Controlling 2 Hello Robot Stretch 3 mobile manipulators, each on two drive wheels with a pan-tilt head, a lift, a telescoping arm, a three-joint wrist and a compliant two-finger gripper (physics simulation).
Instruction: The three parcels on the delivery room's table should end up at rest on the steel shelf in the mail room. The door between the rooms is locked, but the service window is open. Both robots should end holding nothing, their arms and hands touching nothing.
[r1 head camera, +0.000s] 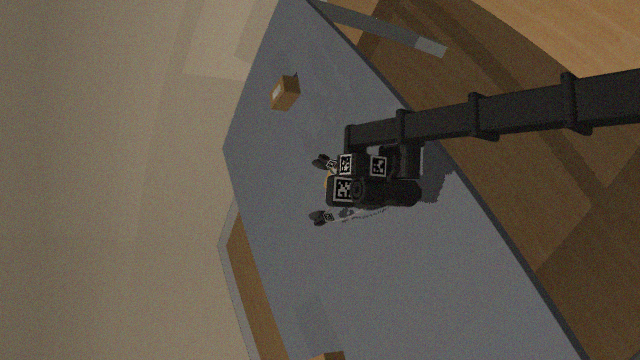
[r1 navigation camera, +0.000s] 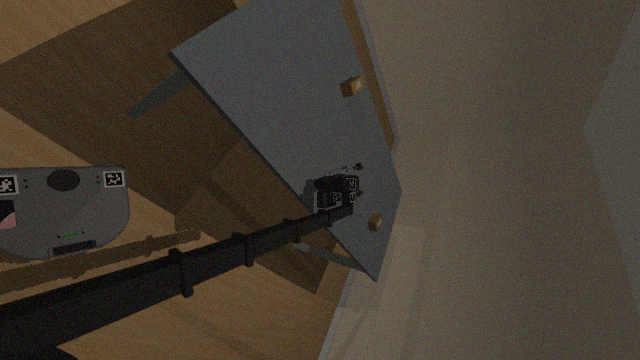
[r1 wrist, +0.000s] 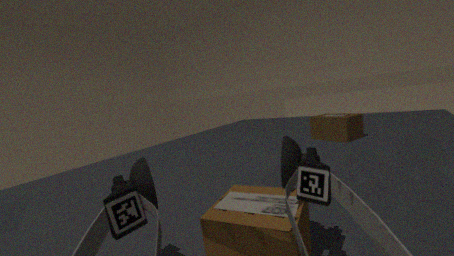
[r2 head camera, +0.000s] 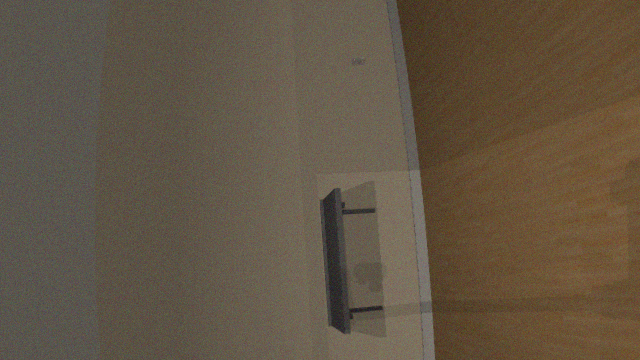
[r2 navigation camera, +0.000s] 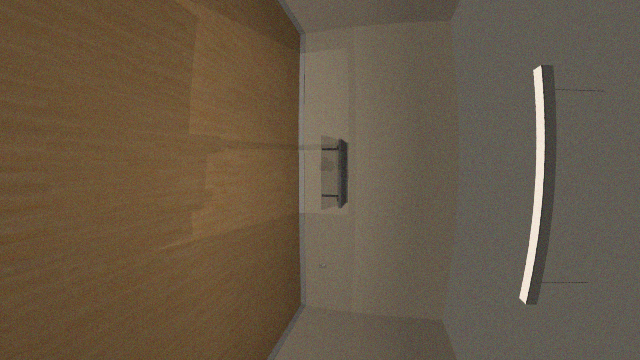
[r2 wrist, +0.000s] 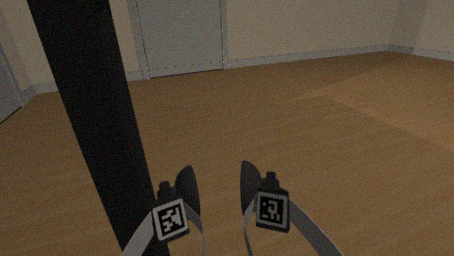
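The grey table (r1 head camera: 410, 260) (r1 navigation camera: 260, 100) (r1 wrist: 200, 155) bears three brown parcels. The nearest parcel (r1 wrist: 250, 237) lies low in front of r1's gripper (r1 head camera: 320, 190) (r1 navigation camera: 359, 179) (r1 wrist: 217, 172), which is open; its right finger overlaps the parcel's right side in the wrist view. The hand hides most of this parcel in the head view. A second parcel (r1 head camera: 285, 93) (r1 navigation camera: 375, 222) (r1 wrist: 336, 128) lies farther right in the wrist view. The third parcel (r1 head camera: 330, 356) (r1 navigation camera: 352, 86) lies near the wall side. R2's gripper (r2 wrist: 219, 187) is open and empty above the floor. The dark shelf (r2 head camera: 337, 265) (r2 navigation camera: 343, 172) hangs on a wall.
A wood-coloured ledge (r1 head camera: 255, 295) (r1 navigation camera: 370, 75) runs beside the table's far edge. R1's black arm (r1 head camera: 530, 107) (r1 navigation camera: 210, 260) crosses the table's front edge. A black post (r2 wrist: 95, 125) stands left of r2's fingers. A grey door (r2 wrist: 182, 35) is in the wall beyond.
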